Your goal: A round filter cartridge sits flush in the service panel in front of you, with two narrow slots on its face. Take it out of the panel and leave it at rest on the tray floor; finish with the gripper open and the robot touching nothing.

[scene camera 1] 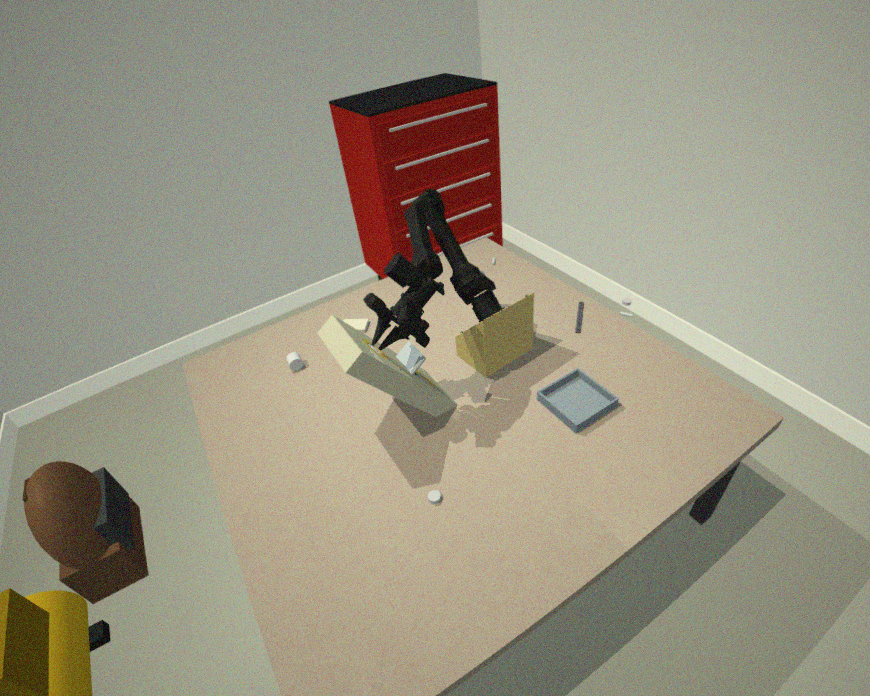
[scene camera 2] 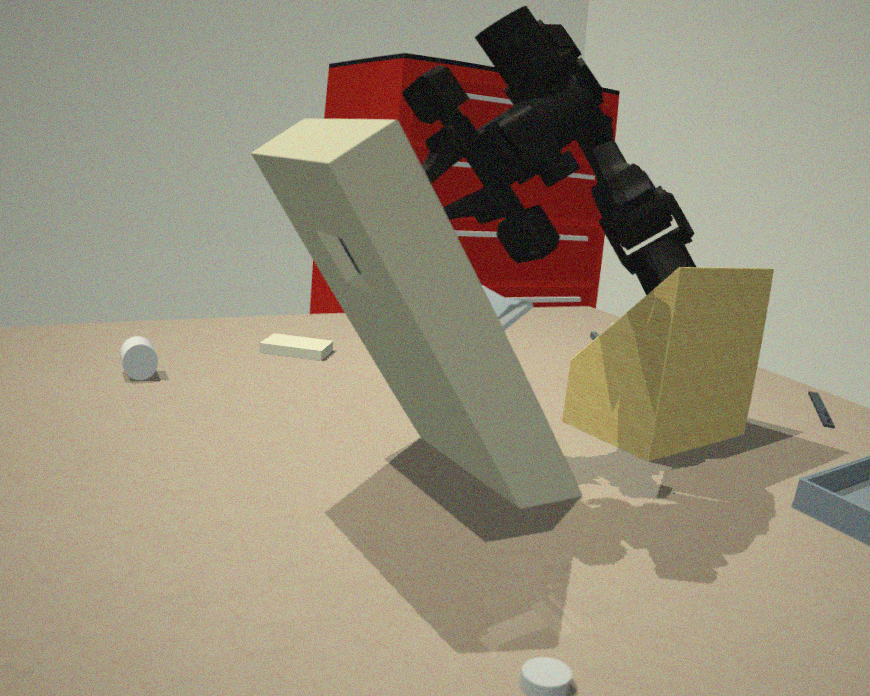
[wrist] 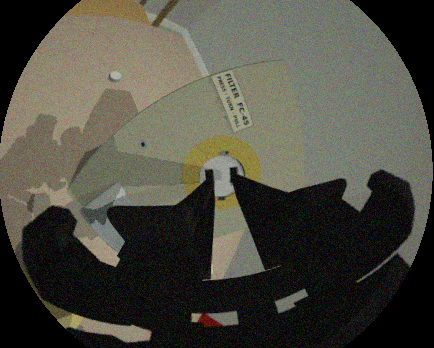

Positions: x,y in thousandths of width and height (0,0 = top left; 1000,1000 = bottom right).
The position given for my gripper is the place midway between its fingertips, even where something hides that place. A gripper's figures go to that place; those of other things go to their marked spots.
My gripper (scene camera 2: 466,312) is 67 cm from the lens. A small beige block (scene camera 2: 318,495): 110 cm from the lens. A service panel (scene camera 2: 407,274) is 54 cm from the lens. A pale bracket (scene camera 2: 584,448) is 70 cm from the lens. The marked spots on the small beige block and the service panel are 59 cm apart.
